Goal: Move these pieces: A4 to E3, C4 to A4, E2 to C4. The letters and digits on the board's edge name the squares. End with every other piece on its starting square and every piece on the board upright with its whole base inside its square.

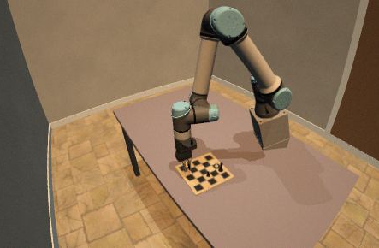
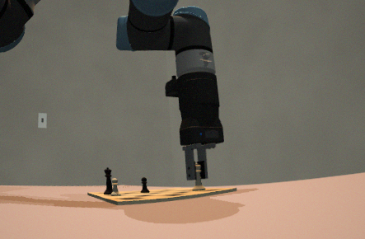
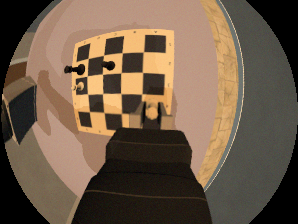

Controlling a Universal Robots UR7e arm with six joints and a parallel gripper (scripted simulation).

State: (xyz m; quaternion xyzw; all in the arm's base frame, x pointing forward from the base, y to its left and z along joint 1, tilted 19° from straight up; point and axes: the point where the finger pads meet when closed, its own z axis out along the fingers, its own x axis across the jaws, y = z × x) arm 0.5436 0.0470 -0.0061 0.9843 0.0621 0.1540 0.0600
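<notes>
My hand is 10 mm above the tall white piece. The rest, counted from my hand: chessboard (80 mm behind, 40 mm below, 30 mm to the left); white pawn (150 mm behind, 30 mm below, 20 mm to the left); black pawn (90 mm behind, 60 mm to the left, 30 mm below).
</notes>
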